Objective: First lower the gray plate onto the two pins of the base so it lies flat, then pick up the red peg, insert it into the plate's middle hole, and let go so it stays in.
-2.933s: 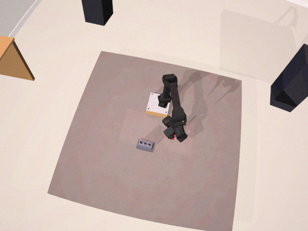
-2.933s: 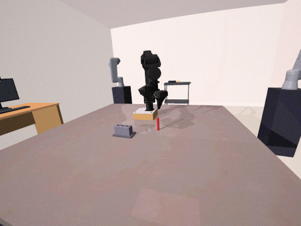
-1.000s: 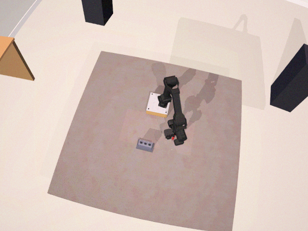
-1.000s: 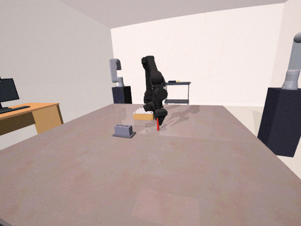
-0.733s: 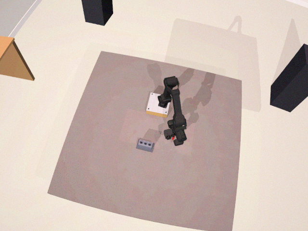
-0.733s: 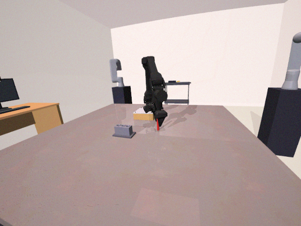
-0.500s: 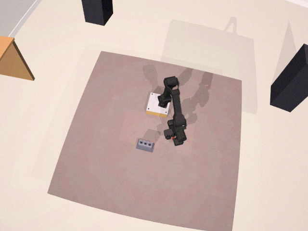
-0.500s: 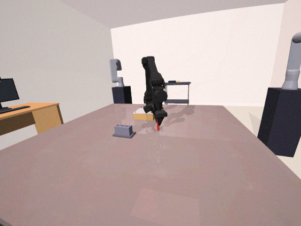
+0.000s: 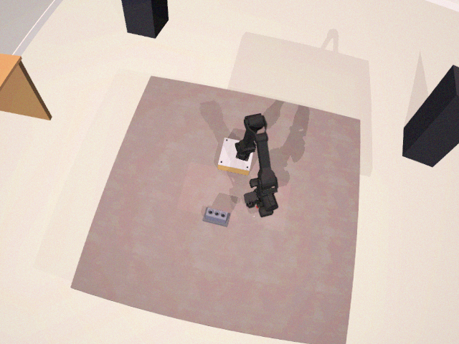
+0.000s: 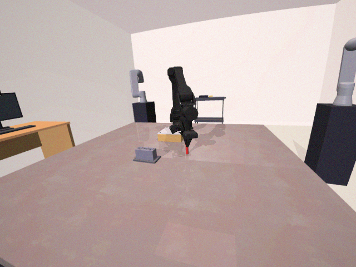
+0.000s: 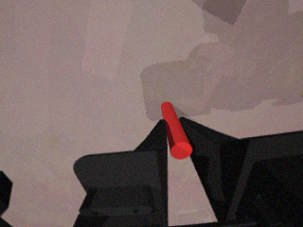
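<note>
My gripper tip is now 120 mm short of the gray plate and 170 mm to the left of it. From my gripper tip the other things lie so: red peg: right at my gripper tip.
</note>
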